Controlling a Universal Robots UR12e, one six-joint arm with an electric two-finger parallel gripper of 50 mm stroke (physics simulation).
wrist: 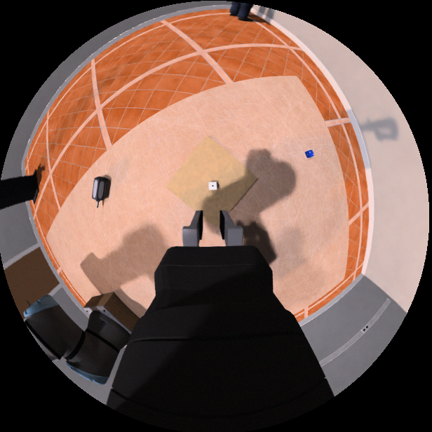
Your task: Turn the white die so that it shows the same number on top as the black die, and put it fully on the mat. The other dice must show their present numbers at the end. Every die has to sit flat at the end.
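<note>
The white die (pixel 213 185) lies on the tan mat (pixel 207 147), near its middle and inside its edges. Its top face seems to show one dark pip. My gripper (pixel 211 218) is open, with nothing between its fingers; in the wrist view its tips show just below the die, apart from it and above the mat. A blue die (pixel 309 154) lies on the table to the right of the mat; its top number is too small to read for certain. The black die does not show in this view. The lower corner of the mat is partly hidden behind the fingers.
A dark grey object (pixel 100 189) with a thin prong lies on the table (pixel 165 280) at the left. A brown box (pixel 114 309) and a black and blue arm part (pixel 95 345) show at the lower left. A person's feet (pixel 242 11) show at the top.
</note>
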